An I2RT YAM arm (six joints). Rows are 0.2 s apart.
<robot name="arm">
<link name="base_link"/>
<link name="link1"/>
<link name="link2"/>
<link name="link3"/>
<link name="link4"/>
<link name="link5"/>
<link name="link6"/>
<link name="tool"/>
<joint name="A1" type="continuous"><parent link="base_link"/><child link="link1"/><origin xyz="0 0 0.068" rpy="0 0 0"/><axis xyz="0 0 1"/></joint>
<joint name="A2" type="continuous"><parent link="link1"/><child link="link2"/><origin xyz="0.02 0.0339 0.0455" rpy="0 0 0"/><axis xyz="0 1 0"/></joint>
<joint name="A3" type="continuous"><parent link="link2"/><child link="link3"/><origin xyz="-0.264 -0.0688 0" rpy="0 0 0"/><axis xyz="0 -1 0"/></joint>
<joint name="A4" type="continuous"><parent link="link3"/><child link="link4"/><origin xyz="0.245 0.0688 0.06" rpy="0 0 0"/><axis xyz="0 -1 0"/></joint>
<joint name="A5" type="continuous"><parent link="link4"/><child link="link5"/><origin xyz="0.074 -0.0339 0.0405" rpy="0 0 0"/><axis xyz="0 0 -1"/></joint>
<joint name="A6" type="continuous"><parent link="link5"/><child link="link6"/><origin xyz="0.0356 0 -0.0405" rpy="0 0 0"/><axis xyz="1 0 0"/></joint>
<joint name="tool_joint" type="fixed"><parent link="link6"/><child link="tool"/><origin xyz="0 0 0" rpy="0 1.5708 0"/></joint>
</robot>
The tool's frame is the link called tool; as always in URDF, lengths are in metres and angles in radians. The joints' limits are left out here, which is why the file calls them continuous.
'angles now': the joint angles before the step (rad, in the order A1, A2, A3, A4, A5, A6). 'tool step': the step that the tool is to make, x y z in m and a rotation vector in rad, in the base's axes. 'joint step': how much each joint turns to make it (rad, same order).
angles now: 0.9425 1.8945 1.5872 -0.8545 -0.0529 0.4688
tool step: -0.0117 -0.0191 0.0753 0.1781 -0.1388 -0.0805
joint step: -0.0003 -0.1639 0.0450 0.0188 0.0465 0.0656
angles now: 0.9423 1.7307 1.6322 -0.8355 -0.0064 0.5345
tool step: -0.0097 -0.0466 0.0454 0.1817 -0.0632 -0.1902
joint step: -0.0537 -0.1964 -0.0788 0.0628 0.0456 0.1422
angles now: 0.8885 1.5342 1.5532 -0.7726 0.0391 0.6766
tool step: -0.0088 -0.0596 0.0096 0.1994 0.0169 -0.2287
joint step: -0.1085 -0.2186 -0.1895 0.1000 0.0001 0.1895
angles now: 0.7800 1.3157 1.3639 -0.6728 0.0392 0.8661
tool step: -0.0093 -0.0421 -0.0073 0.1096 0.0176 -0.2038
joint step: -0.0878 -0.1517 -0.1478 0.0479 0.0436 0.1424
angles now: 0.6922 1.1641 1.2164 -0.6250 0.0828 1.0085
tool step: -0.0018 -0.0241 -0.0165 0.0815 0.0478 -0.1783
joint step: -0.0684 -0.0750 -0.1074 0.0300 0.0415 0.1391
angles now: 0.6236 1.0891 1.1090 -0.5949 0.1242 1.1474
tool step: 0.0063 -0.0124 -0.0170 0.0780 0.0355 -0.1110
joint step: -0.0598 -0.0214 -0.0805 0.0611 -0.0029 0.0995
